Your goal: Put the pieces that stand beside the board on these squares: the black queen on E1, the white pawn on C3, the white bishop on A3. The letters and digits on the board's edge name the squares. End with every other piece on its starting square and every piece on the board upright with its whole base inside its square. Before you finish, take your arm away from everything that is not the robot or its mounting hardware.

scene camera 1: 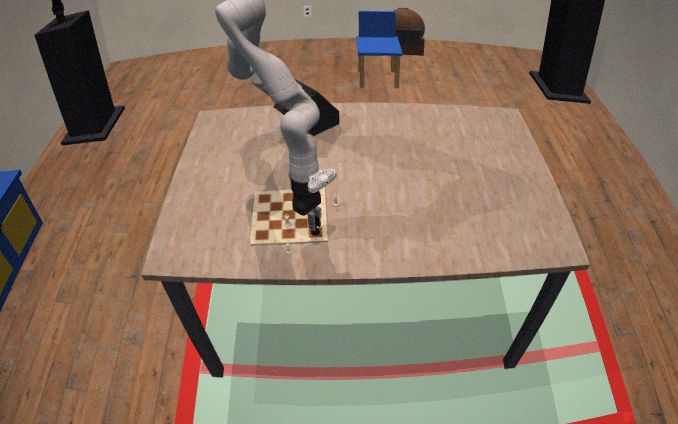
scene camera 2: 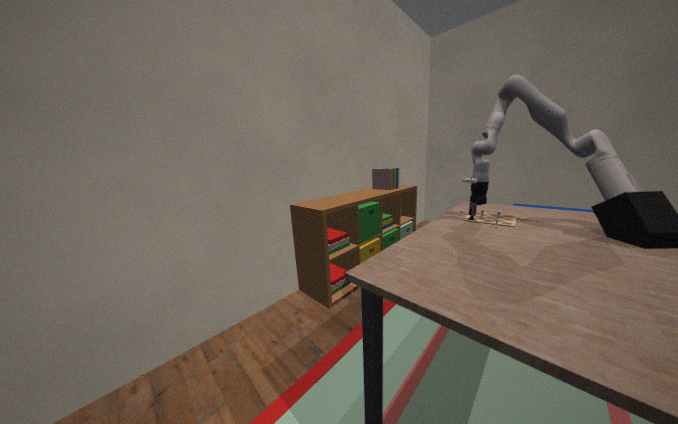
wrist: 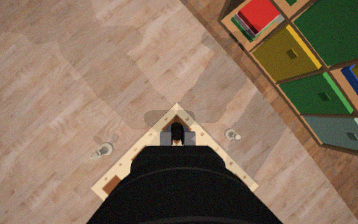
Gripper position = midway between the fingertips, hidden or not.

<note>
I see my gripper [scene camera 1: 314, 226].
My gripper is seen too in the wrist view [wrist: 176, 131].
</note>
